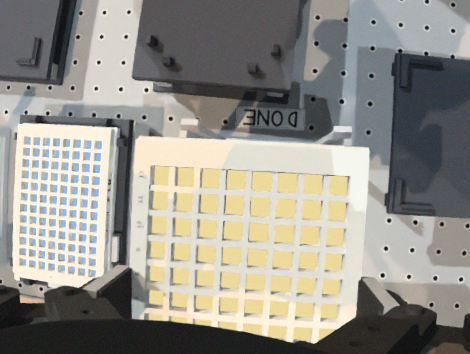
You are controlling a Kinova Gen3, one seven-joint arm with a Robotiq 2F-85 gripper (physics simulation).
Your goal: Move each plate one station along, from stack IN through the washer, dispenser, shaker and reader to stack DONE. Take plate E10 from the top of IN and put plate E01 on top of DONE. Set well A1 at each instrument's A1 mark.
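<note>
My gripper [243, 298] is shut on a white plate with yellow wells [240, 245], one finger at each long side. Small column numbers, 12 at the far end, run down its left edge; its near end and well A1 are hidden. The plate covers most of the place behind the DONE label [270, 119], which reads upside down. Two pale corner guides [190, 122] [342, 130] show just past its far edge. I cannot tell how high the plate is above them. A white plate with blue wells [60, 200] lies on a dark holder [125, 200] at the left.
A dark device [215, 40] with small pegs stands beyond the DONE label. Another dark device [25, 30] is at the top left. A dark blue nest [435, 135] with raised corner brackets is at the right. They stand on a grey perforated board [335, 80].
</note>
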